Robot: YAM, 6 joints.
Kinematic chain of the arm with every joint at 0, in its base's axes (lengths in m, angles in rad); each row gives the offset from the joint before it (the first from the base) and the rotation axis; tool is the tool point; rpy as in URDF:
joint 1: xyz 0 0 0.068 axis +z
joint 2: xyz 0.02 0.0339 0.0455 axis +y
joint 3: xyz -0.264 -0.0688 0 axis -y
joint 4: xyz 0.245 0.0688 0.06 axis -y
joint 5: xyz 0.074 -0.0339 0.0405 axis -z
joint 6: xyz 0.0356 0 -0.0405 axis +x
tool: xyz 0 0 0 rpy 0 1.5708 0
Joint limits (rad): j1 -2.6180..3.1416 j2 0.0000..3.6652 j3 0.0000..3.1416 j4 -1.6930..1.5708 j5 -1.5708..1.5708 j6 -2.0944..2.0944
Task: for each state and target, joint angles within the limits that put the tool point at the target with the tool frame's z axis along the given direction. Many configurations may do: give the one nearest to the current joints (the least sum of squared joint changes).
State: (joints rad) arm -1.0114 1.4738 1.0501 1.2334 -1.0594 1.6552
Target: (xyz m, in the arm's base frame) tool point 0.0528 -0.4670 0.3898 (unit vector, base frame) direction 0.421 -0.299 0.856
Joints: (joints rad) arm -1.4881 2.2265 1.8574 1.5691 -0.4061 1.6552
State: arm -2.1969 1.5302 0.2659 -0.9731 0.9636 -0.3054
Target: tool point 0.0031 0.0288 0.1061 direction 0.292 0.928 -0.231
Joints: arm -2.6152 1.4978 0.0018 -1.3346 0.7151 -0.3054
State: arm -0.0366 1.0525 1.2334 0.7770 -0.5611 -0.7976
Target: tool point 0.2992 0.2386 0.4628 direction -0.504 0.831 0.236
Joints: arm 0.5827 1.9481 1.7967 1.5689 -1.3297 -0.7976
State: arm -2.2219 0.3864 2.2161 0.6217 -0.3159 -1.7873
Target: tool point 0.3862 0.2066 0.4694 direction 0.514 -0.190 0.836
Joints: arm -2.6160 0.2418 2.2618 -0.0534 -0.4361 -1.7873
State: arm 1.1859 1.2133 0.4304 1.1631 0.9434 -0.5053
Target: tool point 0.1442 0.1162 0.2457 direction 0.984 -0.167 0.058
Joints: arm 0.8415 0.8780 0.3108 0.6760 1.0069 -0.5053
